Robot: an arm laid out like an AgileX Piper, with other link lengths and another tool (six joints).
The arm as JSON. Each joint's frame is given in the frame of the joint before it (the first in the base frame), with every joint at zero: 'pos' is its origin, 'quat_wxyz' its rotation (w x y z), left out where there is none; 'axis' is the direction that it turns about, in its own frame. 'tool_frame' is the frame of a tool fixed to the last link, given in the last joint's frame.
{
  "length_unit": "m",
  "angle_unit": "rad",
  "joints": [
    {
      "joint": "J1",
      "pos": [
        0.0,
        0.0,
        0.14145
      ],
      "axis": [
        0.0,
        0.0,
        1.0
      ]
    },
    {
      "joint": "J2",
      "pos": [
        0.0,
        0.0,
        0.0
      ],
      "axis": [
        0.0,
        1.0,
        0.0
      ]
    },
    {
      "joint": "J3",
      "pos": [
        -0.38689,
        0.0,
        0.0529
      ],
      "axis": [
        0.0,
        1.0,
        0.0
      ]
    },
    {
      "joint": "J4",
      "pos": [
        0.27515,
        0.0,
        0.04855
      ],
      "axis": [
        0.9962,
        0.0,
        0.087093
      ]
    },
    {
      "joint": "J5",
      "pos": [
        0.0,
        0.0,
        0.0
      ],
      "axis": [
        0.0,
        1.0,
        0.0
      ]
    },
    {
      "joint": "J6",
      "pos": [
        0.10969,
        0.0,
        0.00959
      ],
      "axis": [
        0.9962,
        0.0,
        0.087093
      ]
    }
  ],
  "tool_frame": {
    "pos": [
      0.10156,
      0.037,
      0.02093
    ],
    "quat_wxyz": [
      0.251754,
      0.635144,
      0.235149,
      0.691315
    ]
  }
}
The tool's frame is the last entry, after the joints.
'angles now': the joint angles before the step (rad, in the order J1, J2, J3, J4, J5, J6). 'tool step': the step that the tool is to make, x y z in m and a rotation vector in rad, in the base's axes. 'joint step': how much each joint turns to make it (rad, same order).
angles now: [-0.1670, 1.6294, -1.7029, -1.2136, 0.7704, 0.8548]
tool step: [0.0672, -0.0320, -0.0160, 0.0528, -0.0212, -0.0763]
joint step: [-0.0194, 0.2274, -0.2836, 0.0596, 0.0783, -0.0225]
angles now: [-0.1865, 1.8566, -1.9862, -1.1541, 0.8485, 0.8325]
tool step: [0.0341, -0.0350, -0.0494, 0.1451, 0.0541, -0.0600]
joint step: [-0.0501, 0.1617, -0.2027, 0.1953, 0.0964, -0.1130]
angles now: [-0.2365, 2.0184, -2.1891, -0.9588, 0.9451, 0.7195]
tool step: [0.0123, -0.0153, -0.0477, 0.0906, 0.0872, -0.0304]
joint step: [-0.0237, 0.0816, -0.0681, 0.1023, 0.0756, -0.0713]
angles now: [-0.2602, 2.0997, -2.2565, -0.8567, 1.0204, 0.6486]
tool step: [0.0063, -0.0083, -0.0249, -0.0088, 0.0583, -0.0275]
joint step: [0.0003, 0.0456, -0.0171, -0.0259, 0.0331, -0.0064]
